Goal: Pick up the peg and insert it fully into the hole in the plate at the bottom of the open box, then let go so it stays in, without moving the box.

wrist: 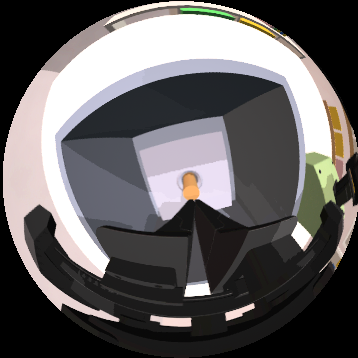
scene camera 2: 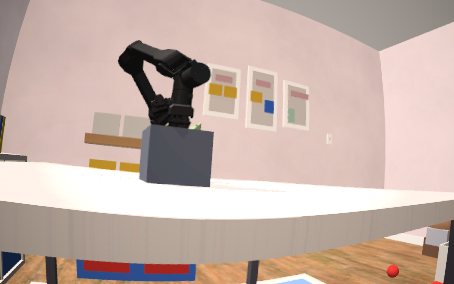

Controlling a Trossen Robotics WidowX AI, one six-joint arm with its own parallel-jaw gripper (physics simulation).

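An orange peg stands upright in the hole of the pale plate at the bottom of the open box, with its upper part showing above the plate. How deep it sits is hard to tell. The grey box stands on the table; in scene camera 2 its walls hide the peg and plate. My gripper is shut with its fingertips together and nothing between them. In the wrist view the tips overlap the near end of the peg's image, and they appear to be above it. In scene camera 2 the fingers are hidden behind the box wall.
The white table carries the box. A light green object stands close beside the box, at the right in the wrist view. The box's high walls surround the plate, and its rim is near the gripper's sides.
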